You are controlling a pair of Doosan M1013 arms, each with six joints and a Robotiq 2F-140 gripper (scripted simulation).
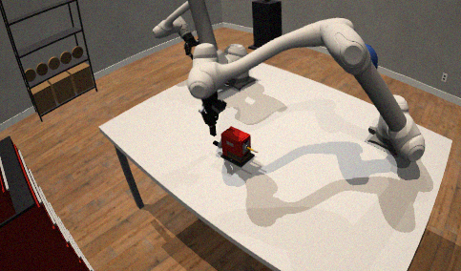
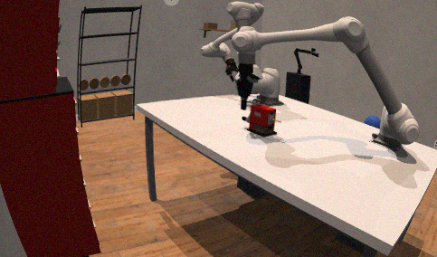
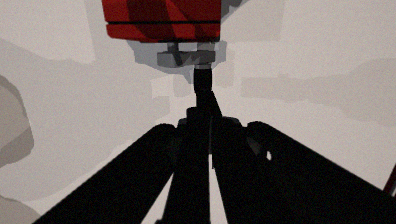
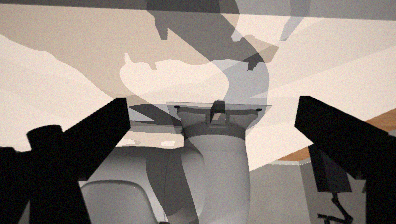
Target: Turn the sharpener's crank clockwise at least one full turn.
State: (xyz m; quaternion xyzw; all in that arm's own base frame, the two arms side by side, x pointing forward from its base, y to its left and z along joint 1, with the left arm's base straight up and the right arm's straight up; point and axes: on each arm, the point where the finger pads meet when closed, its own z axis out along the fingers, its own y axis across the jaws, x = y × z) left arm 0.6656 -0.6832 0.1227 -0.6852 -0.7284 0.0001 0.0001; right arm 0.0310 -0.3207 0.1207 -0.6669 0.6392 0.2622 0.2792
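Right now my left hand is 80 mm above the black handle and 20 mm to the right of it.
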